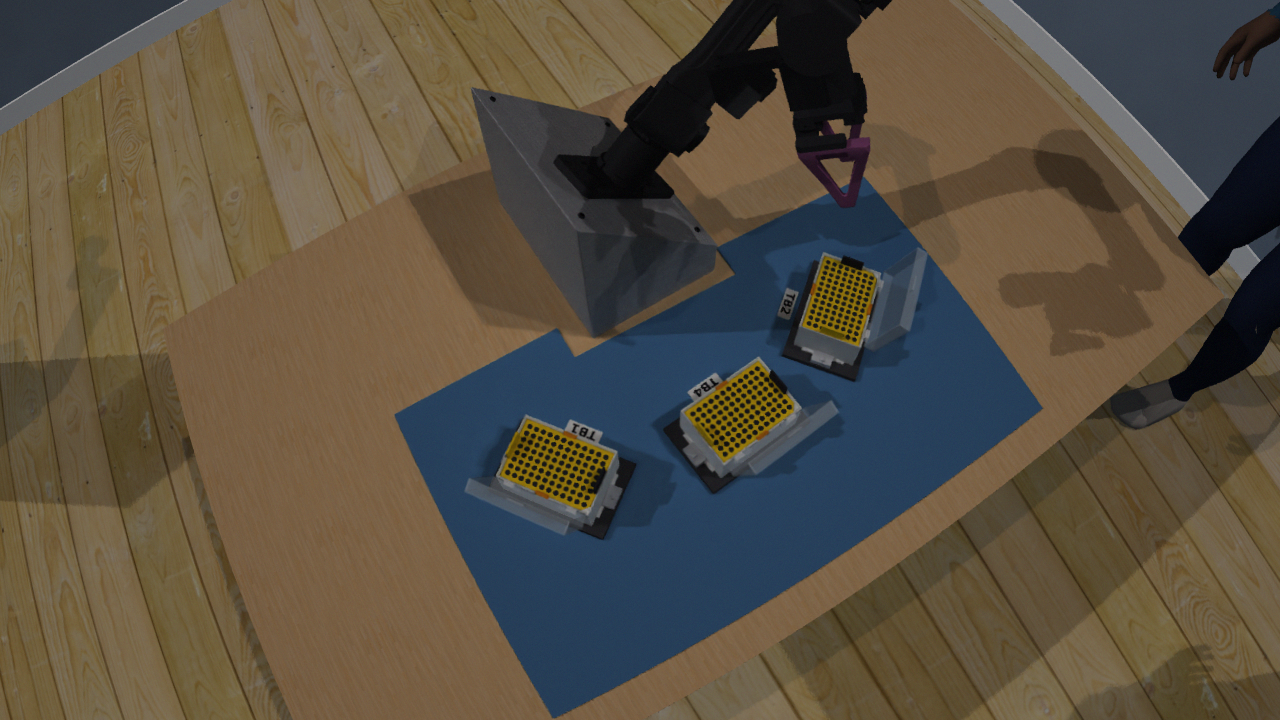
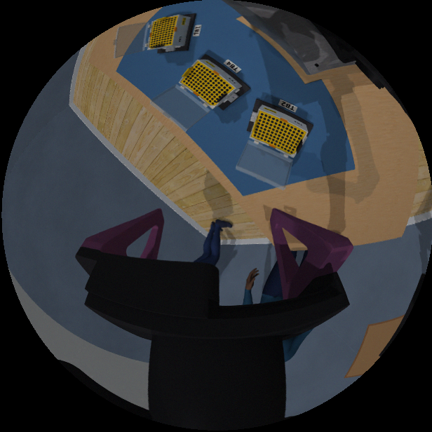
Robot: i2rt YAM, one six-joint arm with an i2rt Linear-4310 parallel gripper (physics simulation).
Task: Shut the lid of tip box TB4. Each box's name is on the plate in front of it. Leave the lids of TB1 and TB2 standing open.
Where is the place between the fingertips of my gripper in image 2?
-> At 216,214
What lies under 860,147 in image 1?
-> My gripper.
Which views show the yellow tip rack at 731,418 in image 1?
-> Image 1 and image 2: all of them.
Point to a yellow tip rack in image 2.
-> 211,87
